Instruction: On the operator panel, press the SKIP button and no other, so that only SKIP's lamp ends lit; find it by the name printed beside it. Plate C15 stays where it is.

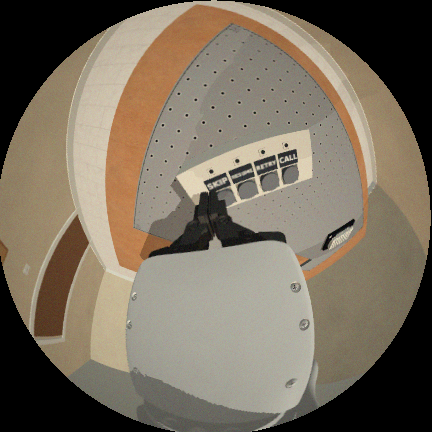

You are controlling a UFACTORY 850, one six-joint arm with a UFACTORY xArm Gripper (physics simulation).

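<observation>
The cream operator panel (194,175) lies across the grey board. Its dark labels read SKIP, RESUME, RETRY and CALL from left to right, each with a grey round button below it and a small dark lamp above it. The SKIP button (226,195) is partly hidden by my fingers. The SKIP lamp (211,171) looks unlit, as do the other lamps. My gripper (211,201) is shut and empty. Its tips show at the lower left of the SKIP label (217,183), beside the SKIP button; whether they touch anything cannot be told. No plate with a readable C15 shows.
The RESUME button (247,190), RETRY button (269,181) and CALL button (290,175) stand in a row right of SKIP. A black-edged object with a pale ribbed face (341,237) lies at the grey board's right corner. An orange-brown border (127,125) surrounds the perforated grey board (250,65).
</observation>
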